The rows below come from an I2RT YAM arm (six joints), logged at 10 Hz.
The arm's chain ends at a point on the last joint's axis. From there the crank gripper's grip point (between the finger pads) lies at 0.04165 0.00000 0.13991 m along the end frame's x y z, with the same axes.
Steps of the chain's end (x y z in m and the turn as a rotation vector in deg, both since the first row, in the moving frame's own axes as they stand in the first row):
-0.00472 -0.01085 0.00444 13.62 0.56 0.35
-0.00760 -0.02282 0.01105 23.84 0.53 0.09
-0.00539 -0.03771 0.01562 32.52 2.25 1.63
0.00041 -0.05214 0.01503 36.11 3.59 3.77
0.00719 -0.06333 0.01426 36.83 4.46 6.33
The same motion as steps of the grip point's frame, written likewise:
-0.00327 -0.04349 0.00013 13.62 0.56 0.35
-0.00630 -0.07922 -0.00125 23.84 0.53 0.09
0.00086 -0.11124 -0.00764 32.52 2.25 1.63
0.01123 -0.13084 -0.01370 36.11 3.59 3.77
0.02174 -0.14107 -0.01562 36.83 4.46 6.33

